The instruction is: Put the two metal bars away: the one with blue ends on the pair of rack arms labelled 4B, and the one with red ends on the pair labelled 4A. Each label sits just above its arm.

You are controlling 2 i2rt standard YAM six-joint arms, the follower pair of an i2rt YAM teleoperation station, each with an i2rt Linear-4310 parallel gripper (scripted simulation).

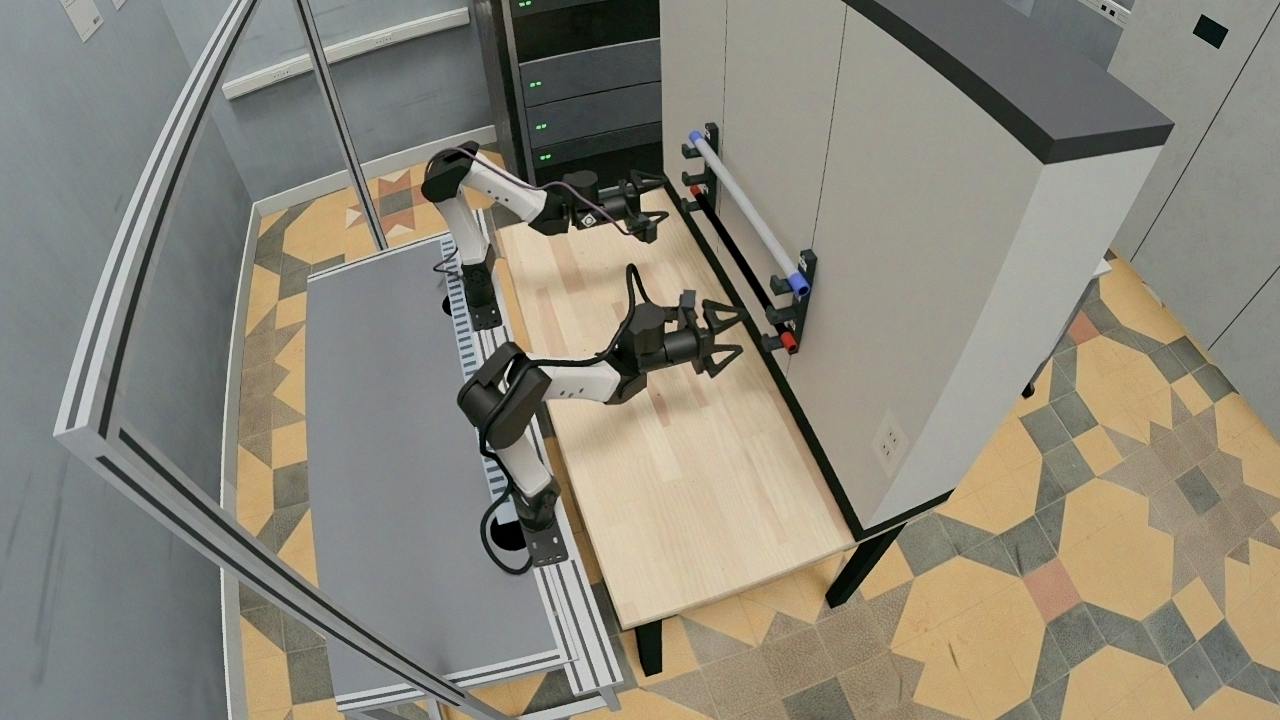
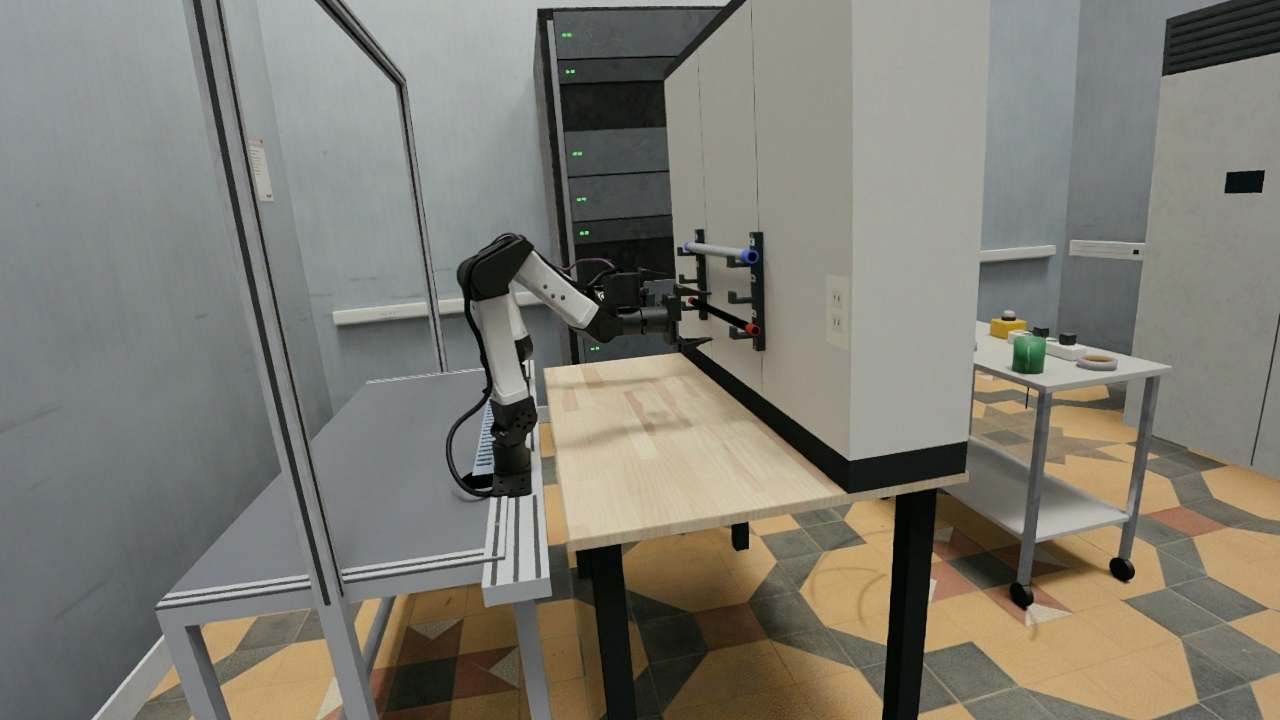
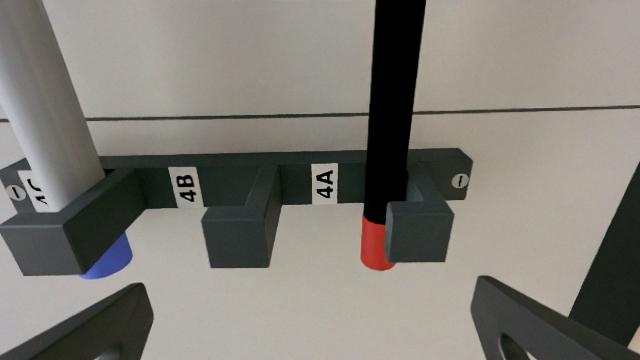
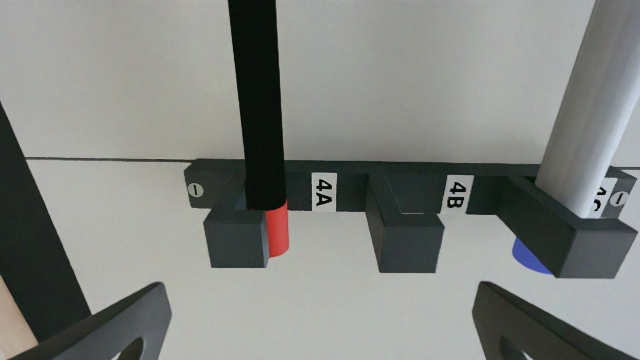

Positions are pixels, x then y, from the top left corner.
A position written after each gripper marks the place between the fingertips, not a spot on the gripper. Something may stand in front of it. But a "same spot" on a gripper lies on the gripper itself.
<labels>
The right gripper shows in image 1, in image 2 and in image 4 (320,296); in image 3 it is out of frame. A blue-ended bar shows in image 1 (798,283), in image 2, in image 3 and in image 4 (590,121). The same spot on the right gripper: (image 2: 684,345) is (image 1: 713,372). The same spot on the blue-ended bar: (image 3: 50,125) is (image 2: 692,250).
</labels>
